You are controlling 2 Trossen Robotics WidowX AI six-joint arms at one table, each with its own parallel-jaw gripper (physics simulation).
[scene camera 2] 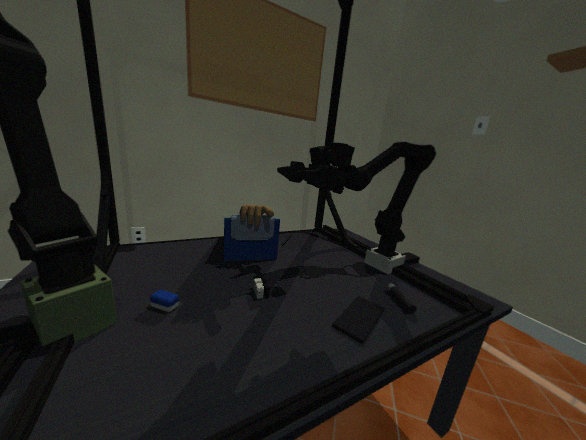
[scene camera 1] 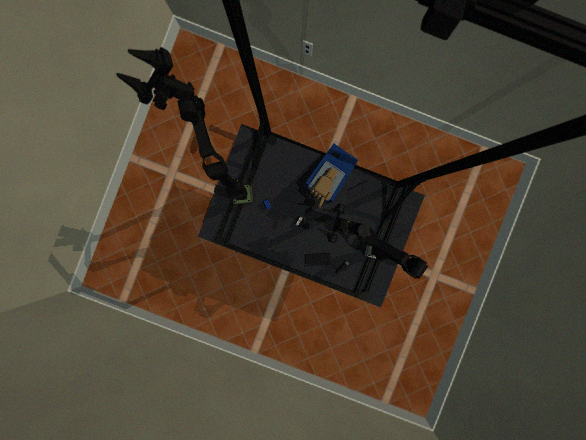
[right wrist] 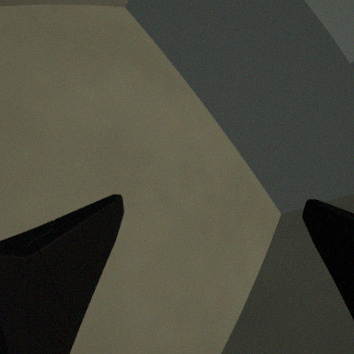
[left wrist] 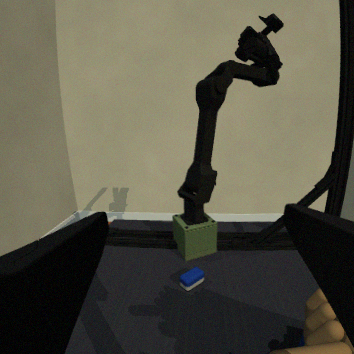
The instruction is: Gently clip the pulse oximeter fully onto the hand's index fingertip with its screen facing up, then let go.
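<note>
A small blue-and-white block, apparently the pulse oximeter, lies blue side up on the table, apart from the hand. The tan hand rests on a blue stand; one finger reaches past its edge in scene camera 1. The left gripper is open and empty, high above the table; the hand shows by one finger in the left wrist view. The right gripper is open and empty, up beyond the table's left side. The oximeter's screen cannot be made out.
A small white item with a dark part lies mid-table. A dark flat pad and a dark cylinder lie nearer the left arm's base. Black frame posts rise from the table edges.
</note>
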